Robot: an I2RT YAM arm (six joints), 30 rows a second.
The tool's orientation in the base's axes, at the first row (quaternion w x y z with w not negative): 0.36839 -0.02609 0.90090 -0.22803
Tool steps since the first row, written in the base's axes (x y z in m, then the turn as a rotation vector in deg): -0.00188 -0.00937 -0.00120 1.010 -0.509 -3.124; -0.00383 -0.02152 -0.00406 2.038 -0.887 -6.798; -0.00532 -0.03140 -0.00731 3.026 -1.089 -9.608; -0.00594 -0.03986 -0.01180 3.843 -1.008 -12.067; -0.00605 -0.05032 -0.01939 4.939 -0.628 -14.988; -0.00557 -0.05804 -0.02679 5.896 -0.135 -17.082; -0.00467 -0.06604 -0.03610 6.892 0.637 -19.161
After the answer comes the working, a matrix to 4 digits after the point.
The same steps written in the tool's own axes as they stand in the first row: 0.00416 -0.00809 0.00315 1.411 1.010 2.833; 0.01006 -0.01797 0.00838 3.140 2.377 5.970; 0.01539 -0.02559 0.01327 4.297 3.524 8.472; 0.02058 -0.03130 0.01897 5.288 4.753 10.528; 0.02786 -0.03741 0.02773 6.313 6.482 12.944; 0.03399 -0.04108 0.03570 6.876 7.939 14.706; 0.04113 -0.04412 0.04526 7.341 9.645 16.375
The tool's axes in the first row as the columns of a matrix, in the base's axes (rounded; the answer above uses it unrounded):
-0.7272 0.1210 0.6757
-0.2150 0.8946 -0.3916
-0.6519 -0.4301 -0.6246

